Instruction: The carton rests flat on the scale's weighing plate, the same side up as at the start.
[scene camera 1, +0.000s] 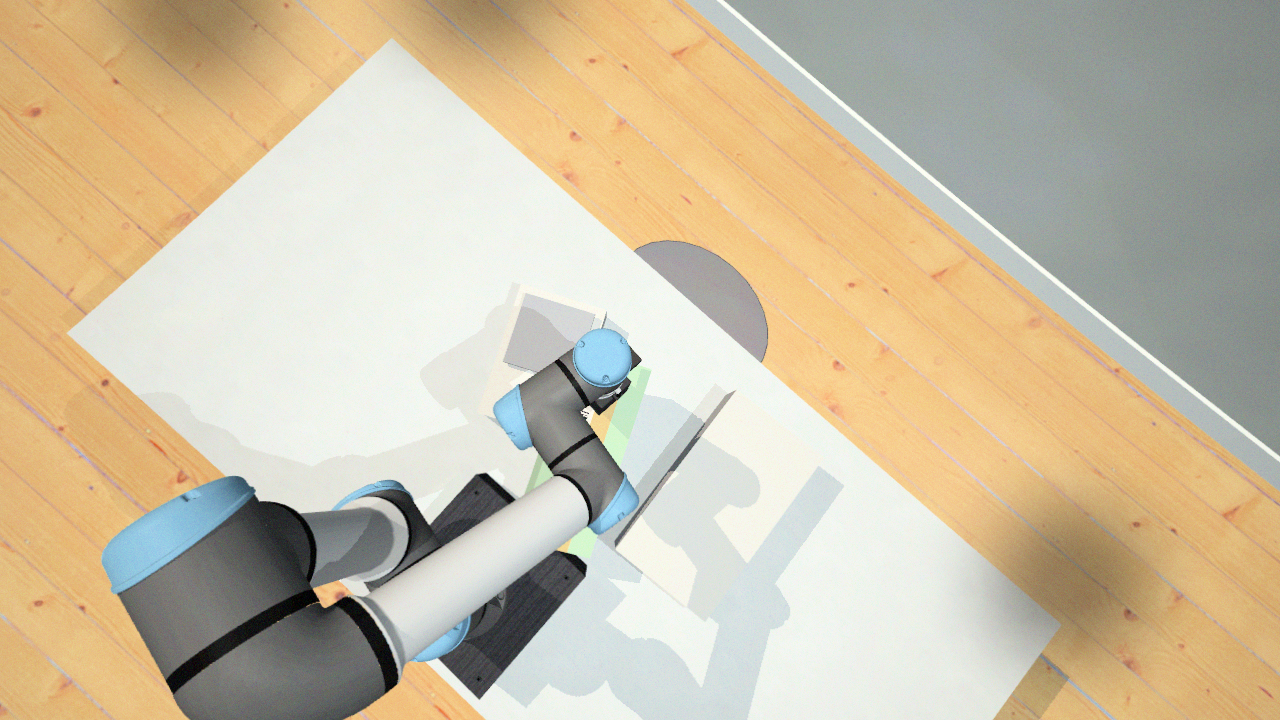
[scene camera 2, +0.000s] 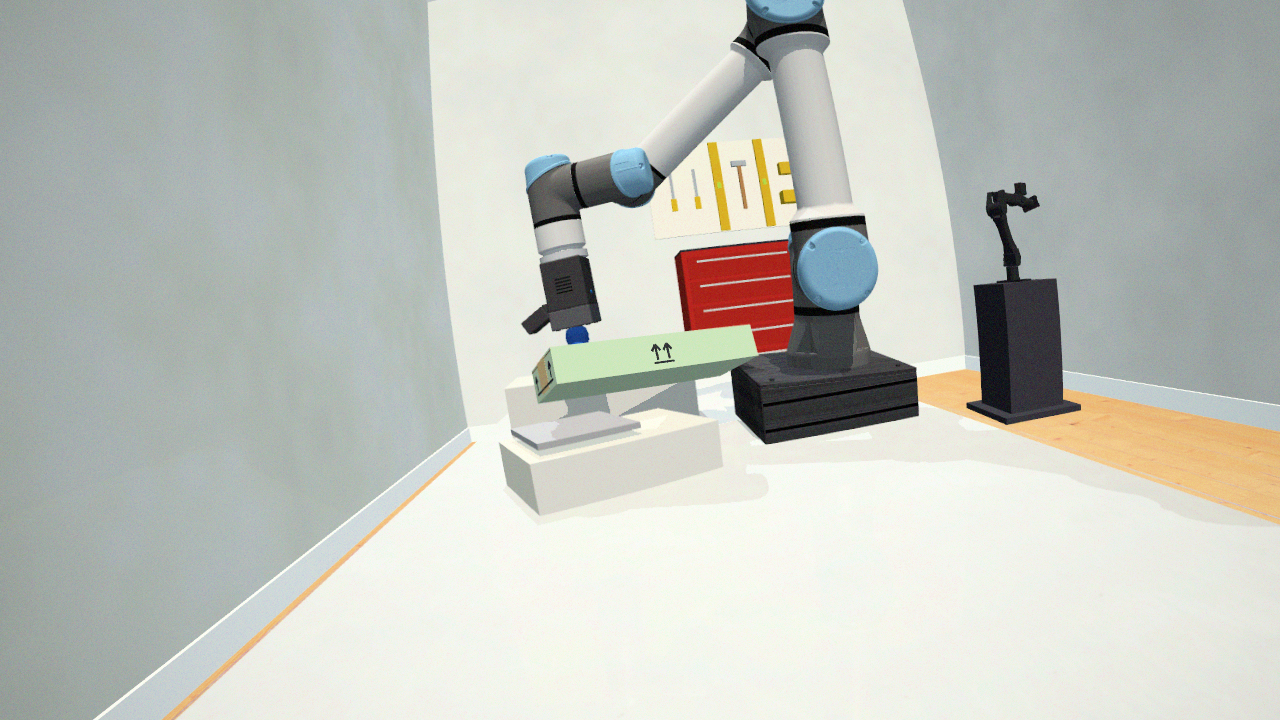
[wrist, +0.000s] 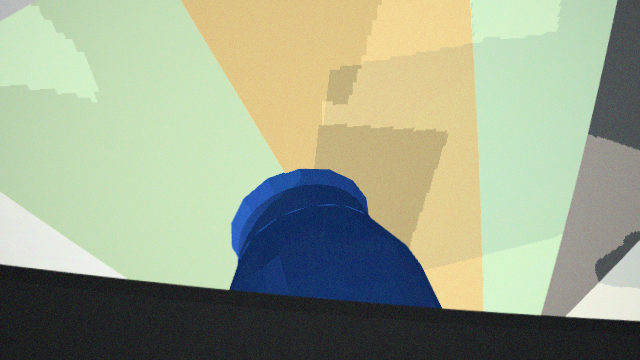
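Observation:
The light green carton, with a tan band along its top and two up arrows on its side, hangs in the air close to level. My suction cup is on its top near one end and holds it; the wrist hides the cup in scene camera 1. The scale is a cream block with a grey weighing plate. In scene camera 2 the carton is above the plate with a gap between them, and its far end reaches past the block towards the robot's base.
A cream block with a dark upright side stands beside the scale and shows behind it in scene camera 2. The robot's black base is near the carton's far end. A red drawer cabinet and a black pedestal stand farther back.

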